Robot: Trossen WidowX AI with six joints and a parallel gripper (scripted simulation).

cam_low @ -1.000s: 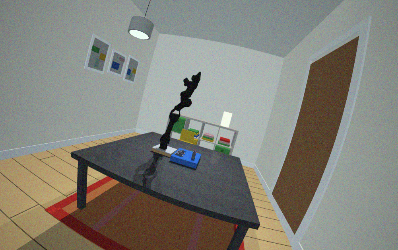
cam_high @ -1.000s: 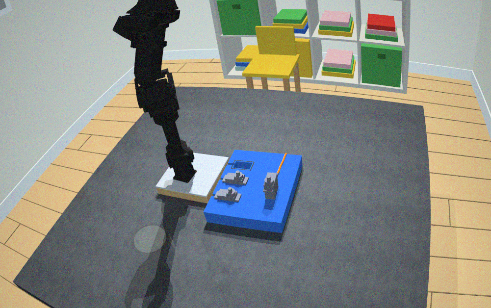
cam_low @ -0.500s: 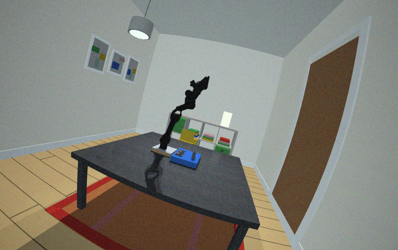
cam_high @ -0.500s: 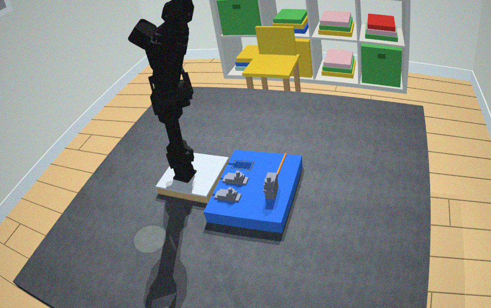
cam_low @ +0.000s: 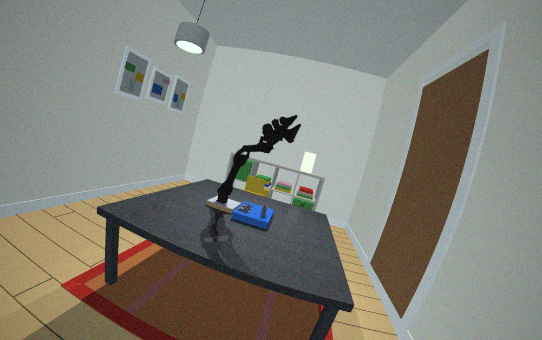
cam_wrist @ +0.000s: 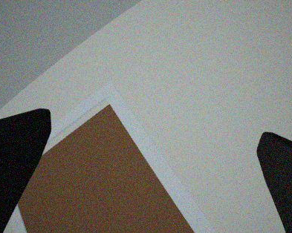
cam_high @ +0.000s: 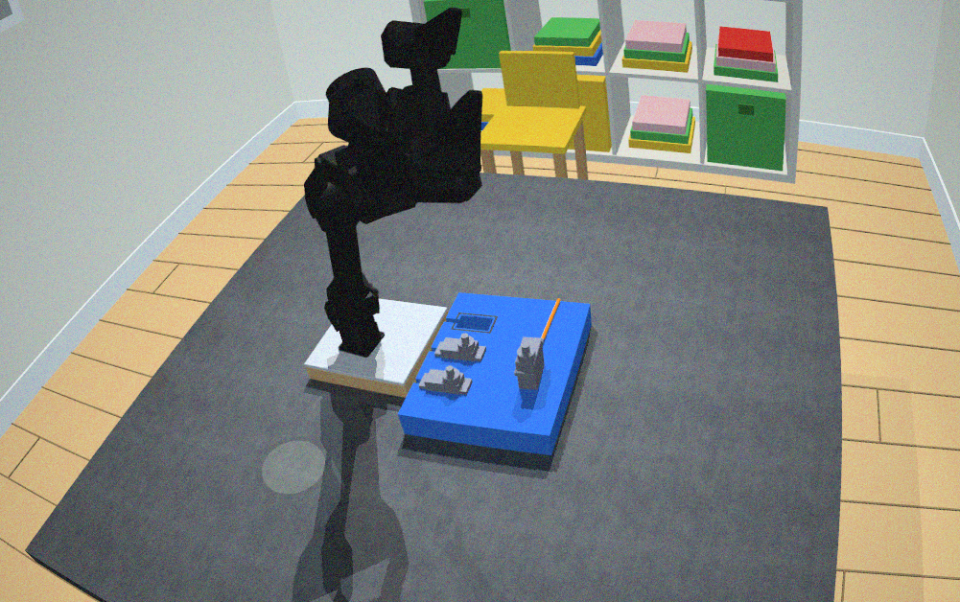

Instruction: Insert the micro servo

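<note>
My gripper tip is now 140 mm past the blue deck, 280 mm to the right of it and 660 mm above it.
</note>
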